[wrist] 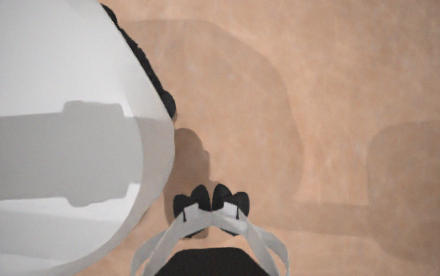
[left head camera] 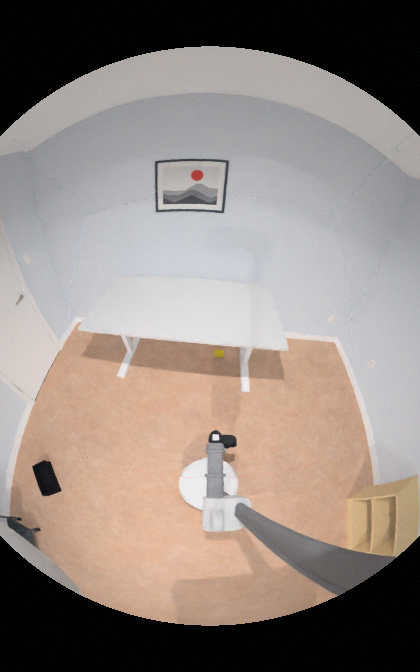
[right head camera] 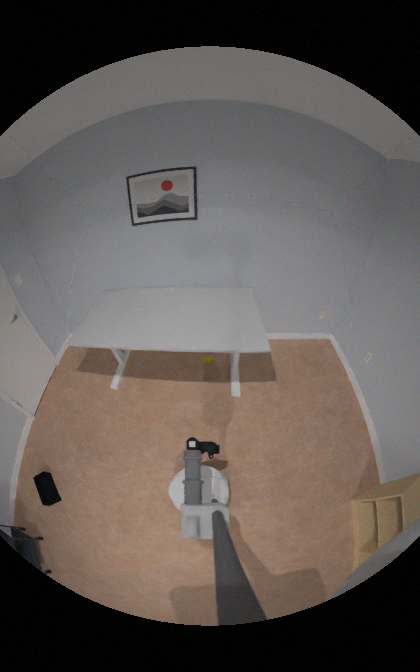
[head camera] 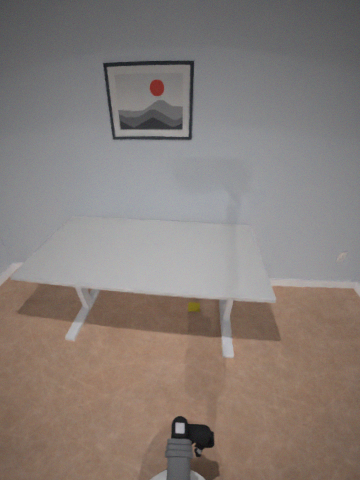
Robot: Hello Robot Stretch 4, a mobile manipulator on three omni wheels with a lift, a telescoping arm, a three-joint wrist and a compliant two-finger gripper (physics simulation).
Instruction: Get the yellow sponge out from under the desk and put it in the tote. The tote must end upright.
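Frame: origin at the robot's base, x left, y back, z up, level; metres.
Seen in the pictures: gripper, between the fingertips: [wrist: 211, 200] [head camera: 197, 449].
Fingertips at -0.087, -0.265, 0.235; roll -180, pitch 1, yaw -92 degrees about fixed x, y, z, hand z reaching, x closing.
Observation:
Pixels of each thing's top centre, then the offset from my fingertips to it, as dx, dy, dz. Level surfaces: height alone.
- yellow sponge, centre of its top: [head camera: 194, 305] [left head camera: 218, 351] -0.006, -1.011, -0.218
- white desk, height of its surface: dz +0.457
- black box, centre of its top: [left head camera: 42, 477] +1.536, +0.609, -0.163
The yellow sponge [head camera: 194, 307] [left head camera: 218, 353] [right head camera: 208, 359] lies on the floor under the white desk [head camera: 150, 255] [left head camera: 185, 310] [right head camera: 175, 320], left of its right leg. My gripper [wrist: 211, 200] is shut in the wrist view, its fingertips together with nothing between them, above bare floor beside my white base. In the head views my black wrist [head camera: 192, 435] [left head camera: 223, 440] [right head camera: 203, 446] is in front of the desk, well short of the sponge. A black box [left head camera: 46, 478] [right head camera: 47, 488] stands on the floor at the left; I cannot tell whether it is the tote.
The desk has a white leg with a foot at each side, [head camera: 227, 335] being the right leg. A light wooden shelf unit [left head camera: 385, 490] [right head camera: 385, 492] stands at the lower right. A dark object [left head camera: 21, 531] [right head camera: 26, 547] shows at the lower left edge. A framed picture hangs on the wall.

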